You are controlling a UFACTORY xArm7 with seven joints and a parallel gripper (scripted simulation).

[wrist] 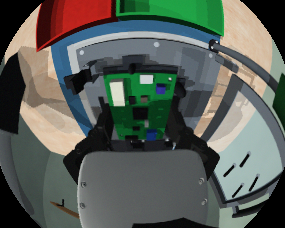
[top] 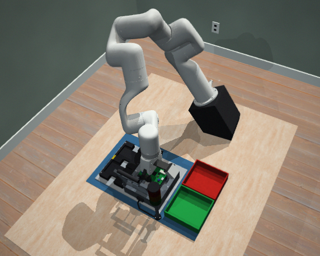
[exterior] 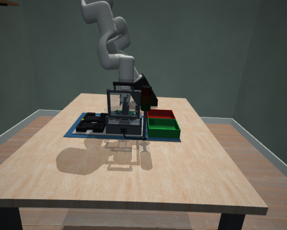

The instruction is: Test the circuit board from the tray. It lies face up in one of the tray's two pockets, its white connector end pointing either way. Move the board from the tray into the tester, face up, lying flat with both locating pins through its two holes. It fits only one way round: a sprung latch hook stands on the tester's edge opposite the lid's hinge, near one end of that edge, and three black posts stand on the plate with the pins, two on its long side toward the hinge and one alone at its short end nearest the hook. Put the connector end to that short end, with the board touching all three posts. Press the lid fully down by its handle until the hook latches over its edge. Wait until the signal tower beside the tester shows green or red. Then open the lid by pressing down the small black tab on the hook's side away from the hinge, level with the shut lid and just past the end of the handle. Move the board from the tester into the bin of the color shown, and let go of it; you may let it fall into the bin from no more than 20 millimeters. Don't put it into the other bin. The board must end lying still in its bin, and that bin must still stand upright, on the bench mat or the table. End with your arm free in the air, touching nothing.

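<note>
Now: the green circuit board right at my hand. The rest, counted from my hand: clear lid 12 cm ahead, 10 cm above, 2 cm to the right; tester plate 1 cm to the left, 1 cm below, 1 cm ahead; green bin 19 cm to the left, 7 cm below, 7 cm ahead.
</note>
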